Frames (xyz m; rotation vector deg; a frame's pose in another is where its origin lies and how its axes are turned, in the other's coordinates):
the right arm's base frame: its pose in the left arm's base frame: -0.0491 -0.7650 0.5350 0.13 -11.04 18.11
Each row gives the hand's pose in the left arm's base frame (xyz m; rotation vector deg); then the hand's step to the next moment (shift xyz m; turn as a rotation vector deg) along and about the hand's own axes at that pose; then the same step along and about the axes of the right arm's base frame.
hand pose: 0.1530 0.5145 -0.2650 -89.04 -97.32 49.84
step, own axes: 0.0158 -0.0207 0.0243 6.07 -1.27 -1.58
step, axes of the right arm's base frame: -0.0255 0.0228 0.0099 2.45 5.60 1.89
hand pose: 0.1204 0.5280 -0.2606 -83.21 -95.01 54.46
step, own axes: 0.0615 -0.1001 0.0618 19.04 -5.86 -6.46
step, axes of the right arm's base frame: -0.0729 0.0767 0.0802 8.54 17.30 8.16
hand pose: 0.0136 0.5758 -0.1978 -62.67 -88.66 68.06
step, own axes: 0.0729 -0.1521 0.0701 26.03 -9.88 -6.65
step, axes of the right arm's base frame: -0.0596 0.0583 0.1625 9.53 23.61 13.07
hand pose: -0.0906 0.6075 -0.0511 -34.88 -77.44 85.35
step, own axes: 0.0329 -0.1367 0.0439 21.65 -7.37 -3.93
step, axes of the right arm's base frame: 0.0211 -0.0080 0.1456 6.12 19.60 10.82
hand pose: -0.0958 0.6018 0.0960 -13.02 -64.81 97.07
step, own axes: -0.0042 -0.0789 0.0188 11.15 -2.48 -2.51
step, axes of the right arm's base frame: 0.0472 -0.0268 0.0604 2.48 10.54 4.42
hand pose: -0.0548 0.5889 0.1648 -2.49 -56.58 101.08
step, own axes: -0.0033 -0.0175 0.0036 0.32 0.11 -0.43
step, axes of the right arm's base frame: 0.0136 -0.0074 0.0094 0.09 0.49 -0.23
